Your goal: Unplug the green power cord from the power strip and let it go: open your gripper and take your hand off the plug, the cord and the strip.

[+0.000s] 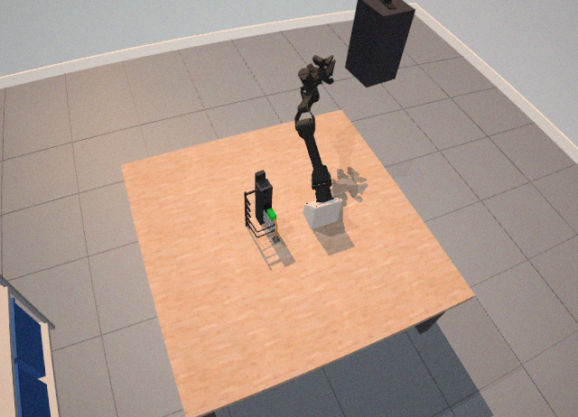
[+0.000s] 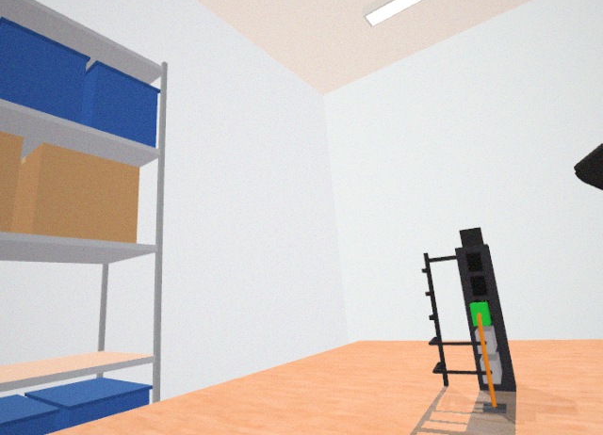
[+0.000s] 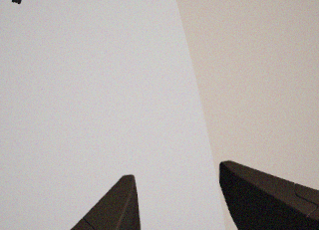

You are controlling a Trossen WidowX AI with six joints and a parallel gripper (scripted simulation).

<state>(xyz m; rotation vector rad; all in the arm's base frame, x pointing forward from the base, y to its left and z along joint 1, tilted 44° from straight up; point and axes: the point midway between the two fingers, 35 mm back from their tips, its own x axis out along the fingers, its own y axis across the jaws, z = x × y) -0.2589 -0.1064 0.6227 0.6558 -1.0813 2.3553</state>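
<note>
Right now my gripper tip is 600 mm short of the green plug, 480 mm to the right of it and 320 mm above it. Also, from my gripper tip: anchor: 600 mm ahead, 550 mm to the left, 460 mm below.
</note>
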